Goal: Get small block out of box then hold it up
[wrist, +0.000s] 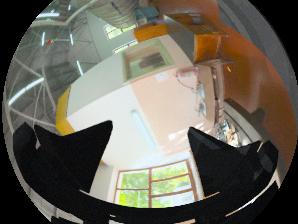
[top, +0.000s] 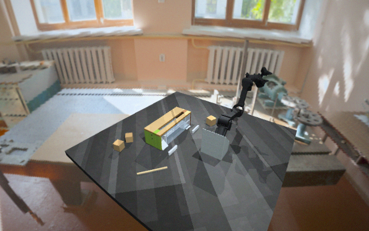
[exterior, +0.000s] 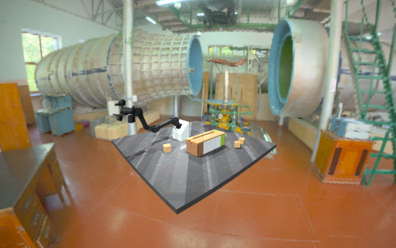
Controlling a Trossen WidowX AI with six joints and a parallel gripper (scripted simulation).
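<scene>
My gripper tip is 600 mm to the right of the small blue block, 550 mm short of it and 310 mm above it. From my gripper tip the other things lie so: thin stick (1000 mm to the left, 460 mm ahead, 390 mm below); then box (630 mm to the left, 540 mm ahead, 330 mm below).
</scene>
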